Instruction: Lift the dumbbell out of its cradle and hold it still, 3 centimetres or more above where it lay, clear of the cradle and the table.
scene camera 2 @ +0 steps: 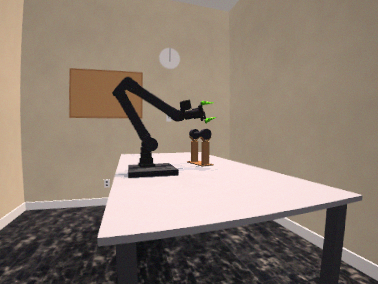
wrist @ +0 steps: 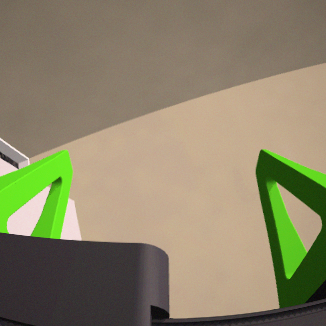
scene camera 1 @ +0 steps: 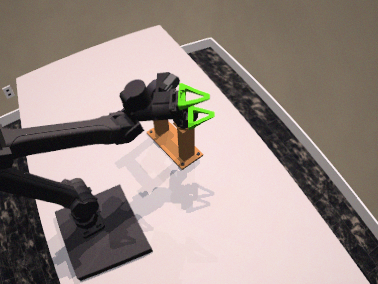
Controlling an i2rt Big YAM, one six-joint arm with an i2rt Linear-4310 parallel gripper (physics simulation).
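Frame: origin at the arm's base, x ahead, y left, z up, level; centimetres.
Where they show: gripper, fingertip midpoint: [scene camera 2: 215, 110] [wrist: 163, 159] [scene camera 1: 212, 106]; arm's base, link origin: [scene camera 2: 146, 165] [scene camera 1: 87, 219].
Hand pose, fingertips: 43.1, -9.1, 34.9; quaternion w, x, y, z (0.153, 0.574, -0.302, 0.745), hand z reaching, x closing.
Note:
Things, the pixels of their top centre, and the offset from my fingertips, as dx, dy, dz. Level surfaces: height alone.
- dark dumbbell, top centre: [scene camera 1: 170, 94] [scene camera 2: 199, 128] -0.2, +21.1, -11.9
- orange-brown cradle, top centre: [scene camera 1: 171, 106] [scene camera 2: 199, 136] -0.1, +21.1, -17.6
- white table, surface height: dz -38.0
The dark dumbbell [scene camera 2: 206, 134] rests on the two upright posts of the orange-brown cradle [scene camera 1: 186, 145] [scene camera 2: 205, 152] in scene camera 2. In scene camera 1 it is almost fully hidden behind the gripper and the arm's wrist. My gripper [scene camera 1: 211, 105] [scene camera 2: 214, 111] [wrist: 163, 159] has green fingers, standing wide open with nothing between them. In scene camera 2 it is above the dumbbell, apart from it, with the fingers pointing sideways, roughly level, one above the other. The dumbbell and cradle do not show in the wrist view.
The cradle's base plate stands on the white table [scene camera 1: 260, 215] [scene camera 2: 225, 200]. The arm's dark base plate [scene camera 1: 135, 245] [scene camera 2: 152, 171] is on the same table, to the left of the cradle. The arm reaches over to the cradle from the left. Walls stand behind the table.

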